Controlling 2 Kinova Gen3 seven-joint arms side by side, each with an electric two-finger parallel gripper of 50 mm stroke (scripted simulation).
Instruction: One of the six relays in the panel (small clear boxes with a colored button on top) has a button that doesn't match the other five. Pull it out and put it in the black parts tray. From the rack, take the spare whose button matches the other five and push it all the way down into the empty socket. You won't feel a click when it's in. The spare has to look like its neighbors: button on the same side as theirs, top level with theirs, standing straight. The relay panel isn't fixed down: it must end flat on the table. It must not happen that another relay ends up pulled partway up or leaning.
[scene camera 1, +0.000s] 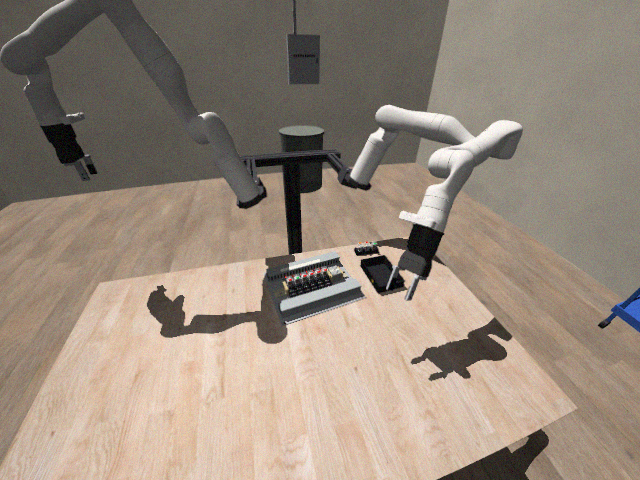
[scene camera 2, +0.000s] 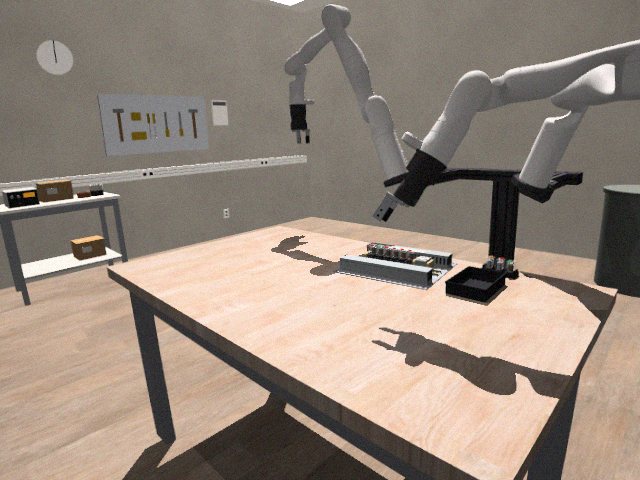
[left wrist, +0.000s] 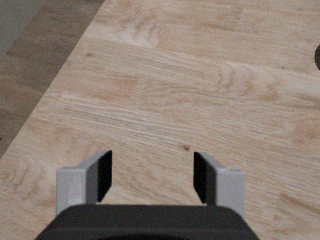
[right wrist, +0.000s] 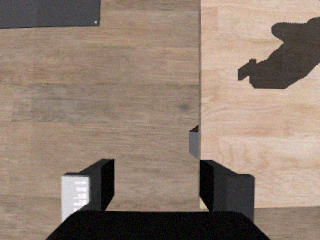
Note:
In view: the left gripper (scene camera 2: 379, 219), the right gripper (scene camera 1: 90, 177), a relay panel (scene camera 1: 313, 298) and a black parts tray (scene camera 2: 473, 276).
The relay panel is seen too in scene camera 2 (scene camera 2: 429, 266). The black parts tray shows as well in scene camera 1 (scene camera 1: 380, 267). The left gripper also shows in scene camera 1 (scene camera 1: 398, 294) and in the left wrist view (left wrist: 152, 168). The left wrist view does not show the relay panel: it is out of frame. The right wrist view does not show the relay panel: it is out of frame.

